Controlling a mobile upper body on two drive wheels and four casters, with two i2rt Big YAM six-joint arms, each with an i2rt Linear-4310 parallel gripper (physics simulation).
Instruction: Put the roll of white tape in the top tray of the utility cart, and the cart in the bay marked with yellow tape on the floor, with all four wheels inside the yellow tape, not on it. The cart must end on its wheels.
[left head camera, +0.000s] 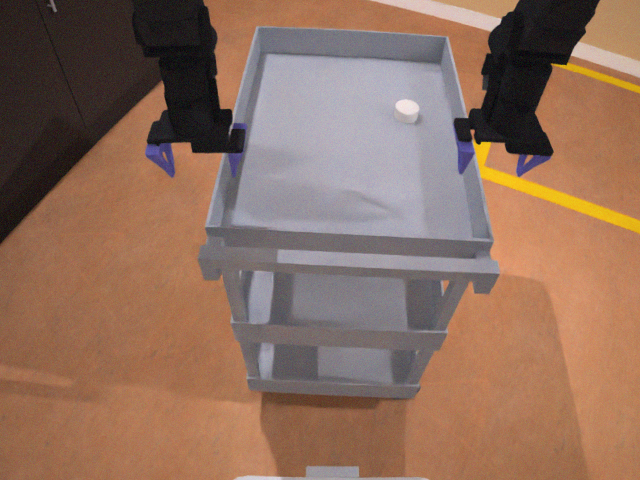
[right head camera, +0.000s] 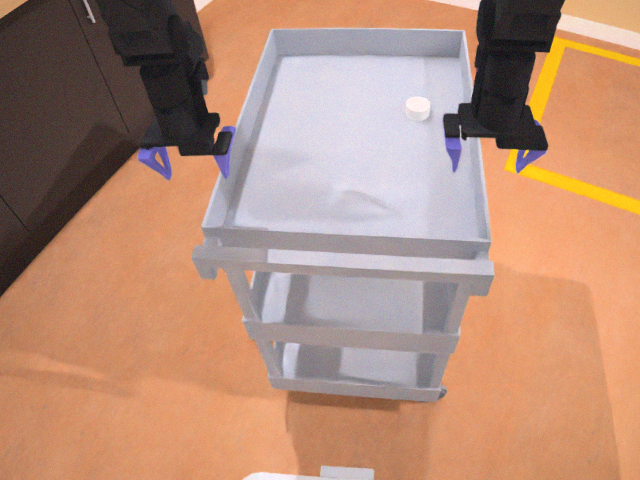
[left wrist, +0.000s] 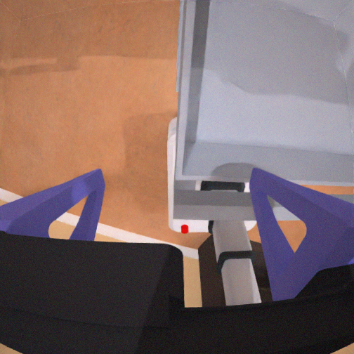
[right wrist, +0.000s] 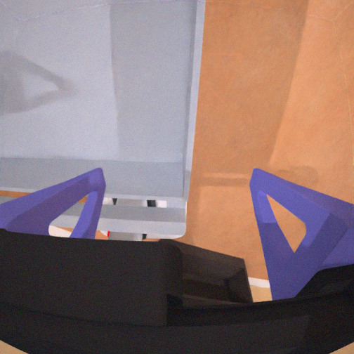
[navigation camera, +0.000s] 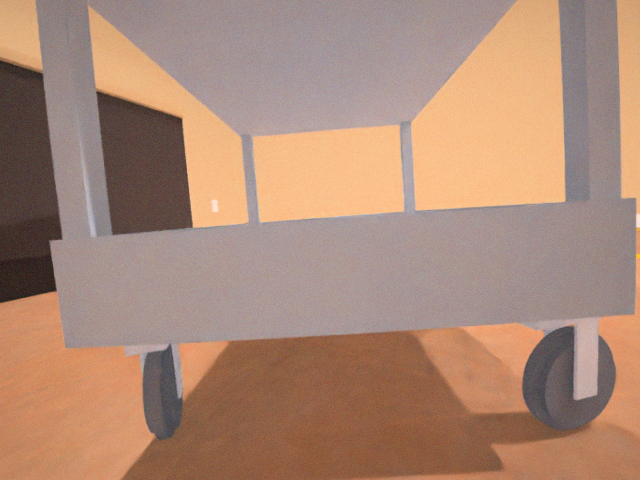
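Note:
The grey utility cart (left head camera: 336, 243) (right head camera: 336, 240) (navigation camera: 341, 279) stands upright in front of me, its handle bar nearest. The roll of white tape (left head camera: 406, 111) (right head camera: 417, 108) lies in its top tray, toward the far right. My left gripper (left head camera: 203, 175) (right head camera: 197, 177) (left wrist: 176, 176) is open and empty, over the tray's left side wall. My right gripper (left head camera: 490, 173) (right head camera: 486, 171) (right wrist: 177, 176) is open and empty, over the right side wall. How high they are above the rim is hard to tell. The yellow tape (left head camera: 560, 196) (right head camera: 573, 186) marks the bay to the right; the cart is outside it.
A dark cabinet (left head camera: 46, 118) (right head camera: 46, 103) (navigation camera: 142, 165) stands at the left. White baseboard and a wall lie beyond the bay. The near left wheel (navigation camera: 162, 392) and near right wheel (navigation camera: 568, 379) rest on the floor. My white base shows at the bottom of the head views.

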